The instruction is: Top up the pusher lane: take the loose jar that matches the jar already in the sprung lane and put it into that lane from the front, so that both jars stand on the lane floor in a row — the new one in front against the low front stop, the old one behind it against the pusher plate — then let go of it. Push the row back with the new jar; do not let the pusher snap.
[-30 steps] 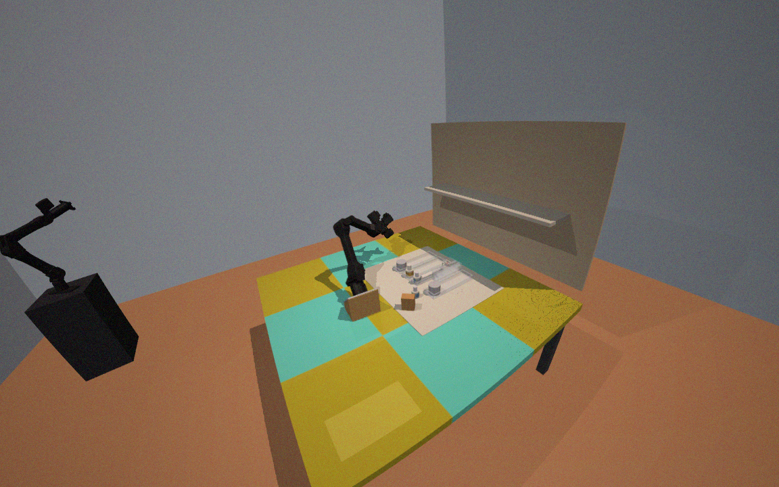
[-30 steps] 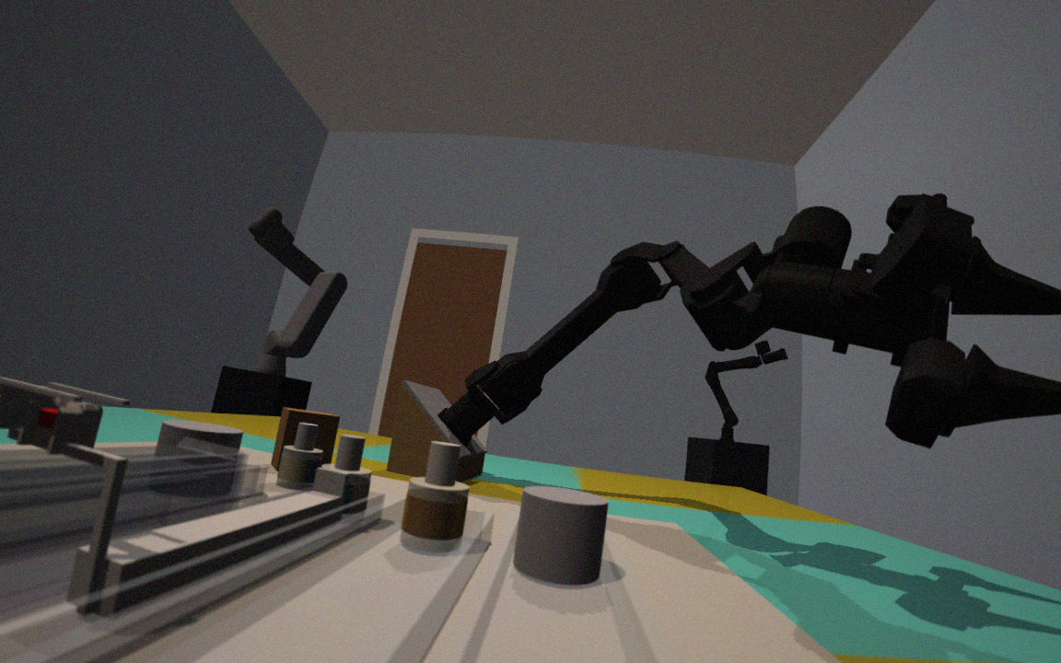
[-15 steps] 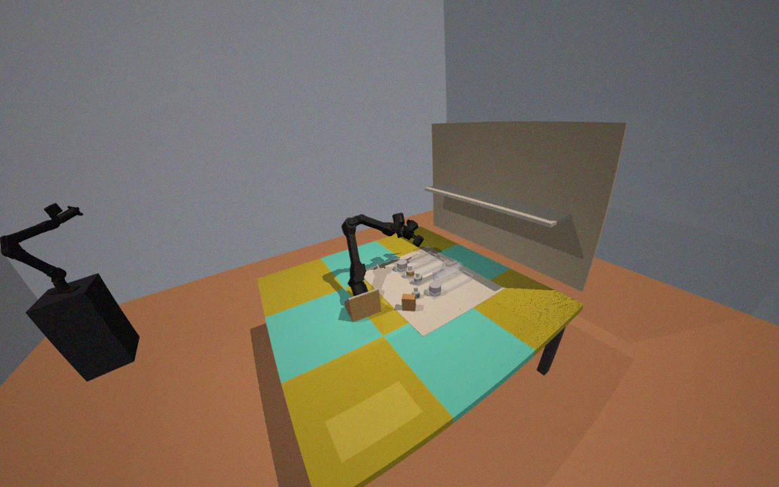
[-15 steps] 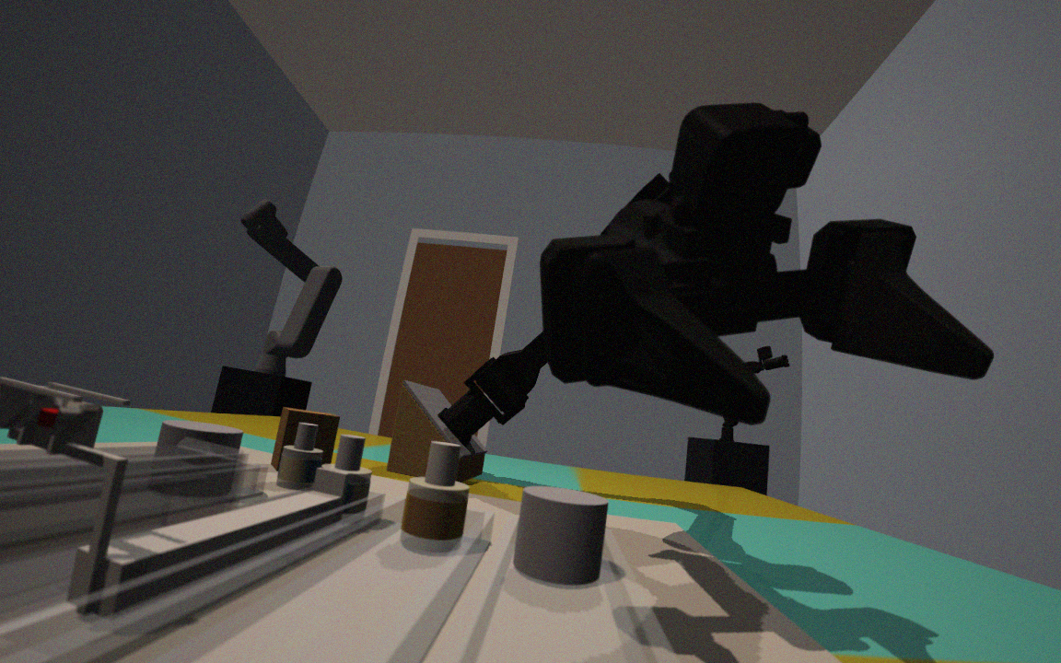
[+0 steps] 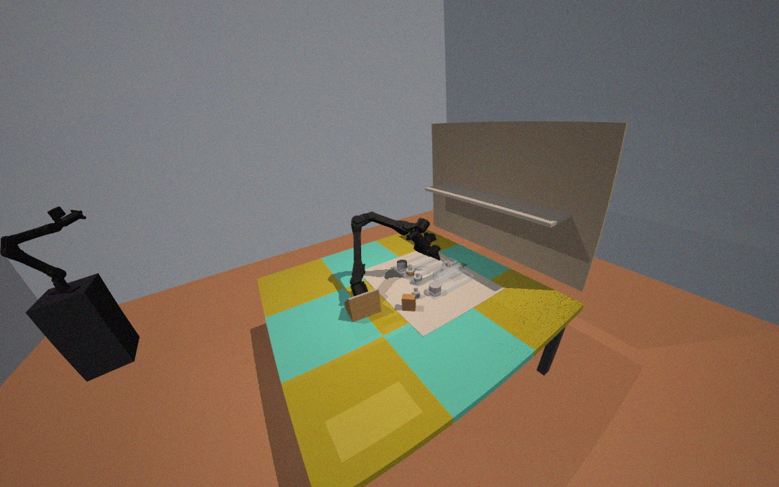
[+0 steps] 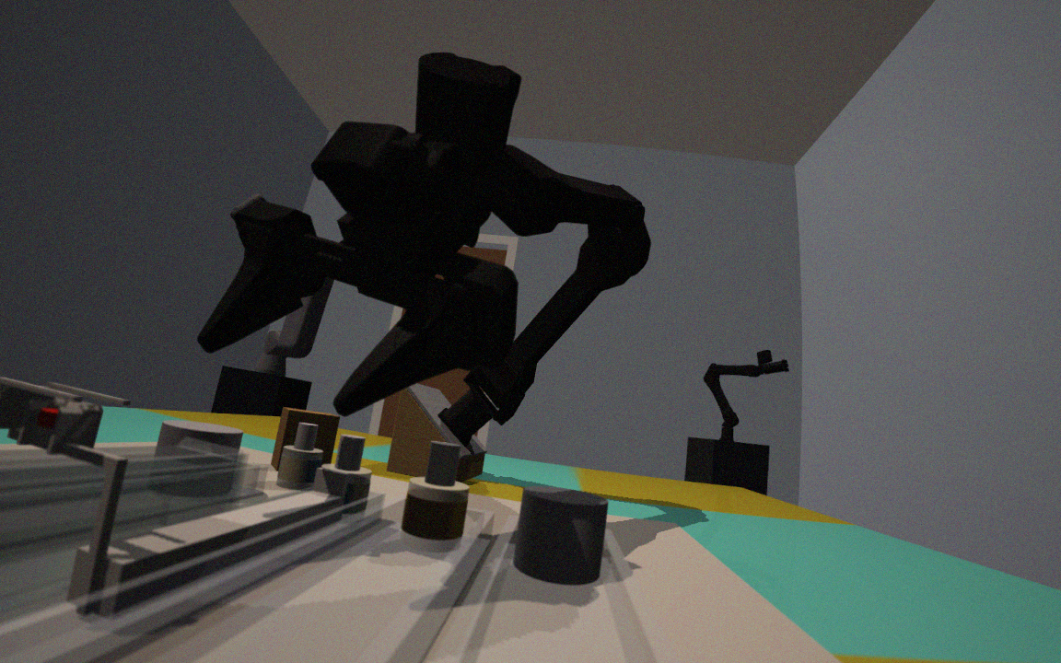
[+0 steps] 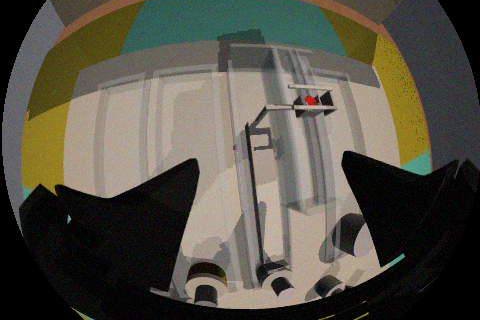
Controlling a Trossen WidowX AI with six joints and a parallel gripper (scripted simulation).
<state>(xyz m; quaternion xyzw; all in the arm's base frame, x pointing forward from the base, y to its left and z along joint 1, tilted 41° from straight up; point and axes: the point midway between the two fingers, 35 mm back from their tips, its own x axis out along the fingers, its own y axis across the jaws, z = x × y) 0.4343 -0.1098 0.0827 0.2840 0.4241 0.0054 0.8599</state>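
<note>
Now: gripper tip 310 mm past the brown cube, 120 mm to the left of it and 70 mm above it. The rest, counted from my gripper tip: wall shelf 370 mm ahead, 70 mm to the right, 270 mm above.
</note>
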